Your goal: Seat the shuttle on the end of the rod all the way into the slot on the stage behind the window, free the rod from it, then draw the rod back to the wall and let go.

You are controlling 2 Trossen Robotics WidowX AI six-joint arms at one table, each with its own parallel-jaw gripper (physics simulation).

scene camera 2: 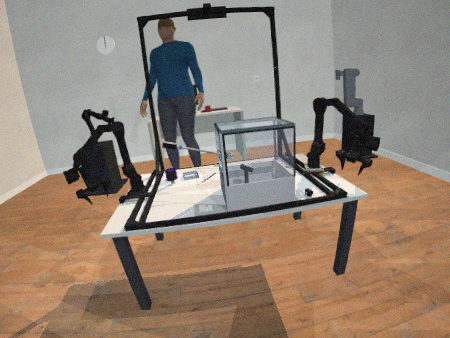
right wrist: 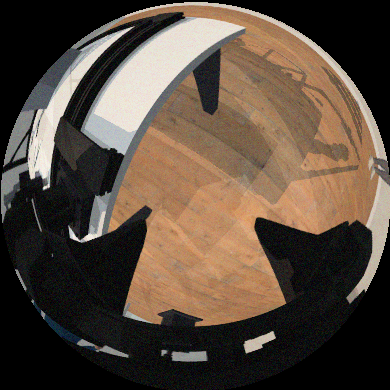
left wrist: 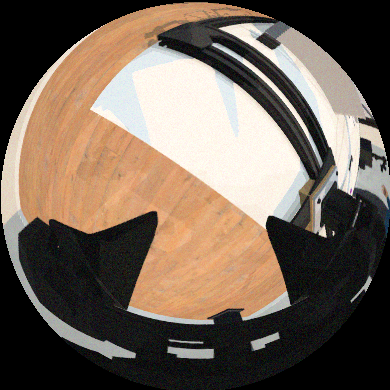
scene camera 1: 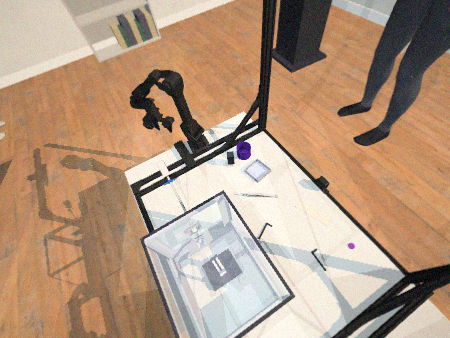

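Seen in the pictures: left gripper, fingertip midpoint: [scene camera 2: 349, 172] [left wrist: 214, 219]; right gripper, fingertip midpoint: [scene camera 2: 100, 200] [right wrist: 202, 224] [scene camera 1: 165, 131]; left arm's base, origin of the base link: [scene camera 2: 313, 166] [left wrist: 328, 203]; right arm's base, origin of the base link: [scene camera 2: 137, 188] [right wrist: 65, 202] [scene camera 1: 198, 143].
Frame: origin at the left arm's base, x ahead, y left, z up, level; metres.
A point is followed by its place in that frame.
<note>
My left gripper [scene camera 2: 352, 170] @(y 0.131, x -0.176, z 0.007 m) [left wrist: 214, 219] @(y 0.131, x -0.176, z 0.007 m) is open and empty, off the table's right side in scene camera 2. My right gripper [scene camera 1: 163, 128] @(y 0.449, x 1.129, z -0.006 m) [scene camera 2: 99, 201] @(y 0.449, x 1.129, z -0.006 m) [right wrist: 202, 224] @(y 0.449, x 1.129, z -0.006 m) is open and empty, beyond the table edge, away from the rod. The thin rod [scene camera 1: 180, 200] @(y 0.355, x 0.564, z 0.221 m) [scene camera 2: 200, 149] @(y 0.356, x 0.552, z 0.215 m) with a blue collar [scene camera 1: 169, 182] @(y 0.380, x 0.629, z 0.244 m) [scene camera 2: 181, 147] @(y 0.381, x 0.629, z 0.240 m) runs through the wall of the clear-windowed box [scene camera 1: 267, 258] @(y 0.142, x 0.311, z 0.312 m) [scene camera 2: 224, 155] @(y 0.449, x 0.422, z 0.214 m). A small pale piece, apparently the shuttle [scene camera 1: 194, 229] [scene camera 2: 229, 156] @(y 0.329, x 0.429, z 0.174 m), is at its inner end, apart from the slot. The dark stage [scene camera 1: 232, 274] [scene camera 2: 246, 171] carries a pale slotted part [scene camera 1: 218, 266]. The shuttle's exact fit is too small to tell.
A purple cup [scene camera 1: 244, 150] [scene camera 2: 171, 174], a small black block [scene camera 1: 230, 158] @(y 0.140, x 0.816, z 0.034 m), a shallow tray [scene camera 1: 248, 175] @(y 0.068, x 0.743, z -0.037 m) [scene camera 2: 190, 175] @(y 0.003, x 0.767, z -0.040 m) and a thin pen-like item [scene camera 1: 256, 195] @(y 0.066, x 0.631, z -0.034 m) lie beside the box. Black hex keys [scene camera 1: 265, 228] @(y 0.077, x 0.478, z -0.033 m) and a magenta dot [scene camera 1: 351, 246] @(y -0.221, x 0.333, z -0.033 m) are farther off. Black frame rails [scene camera 2: 200, 220] @(y 0.541, x 0.528, z -0.030 m) border the table.
</note>
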